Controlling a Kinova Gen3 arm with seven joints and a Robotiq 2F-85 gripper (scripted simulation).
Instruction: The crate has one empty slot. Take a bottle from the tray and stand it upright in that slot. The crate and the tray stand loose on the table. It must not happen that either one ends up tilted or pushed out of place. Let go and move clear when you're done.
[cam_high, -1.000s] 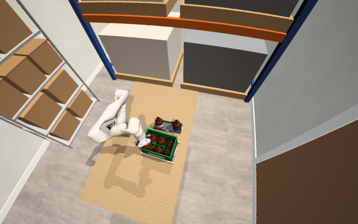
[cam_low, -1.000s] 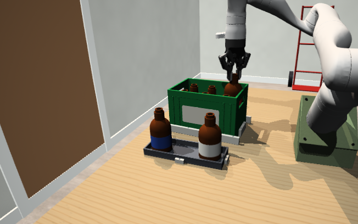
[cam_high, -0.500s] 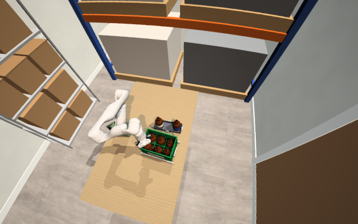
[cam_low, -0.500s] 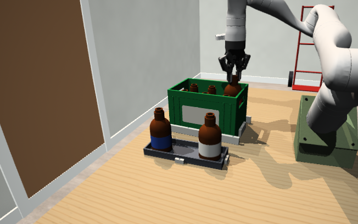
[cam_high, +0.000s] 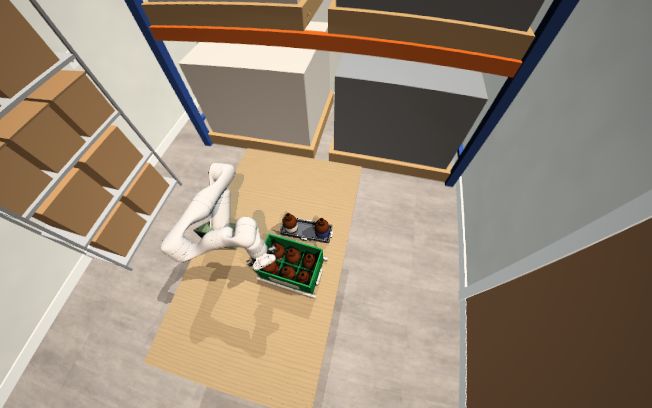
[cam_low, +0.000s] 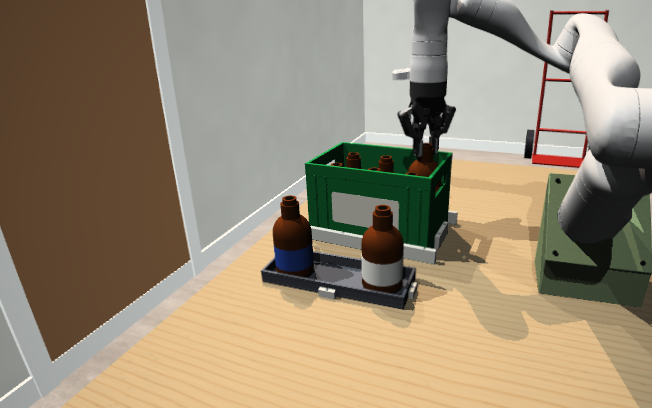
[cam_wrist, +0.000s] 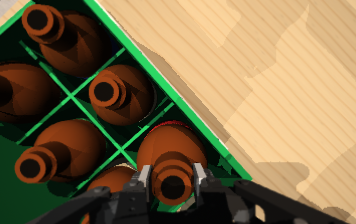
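My gripper is now 9 cm short of the green crate, 4 cm to the right of it and 11 cm above it. Also, from my hand: dark tray (11 cm ahead, 27 cm to the left, 18 cm below).
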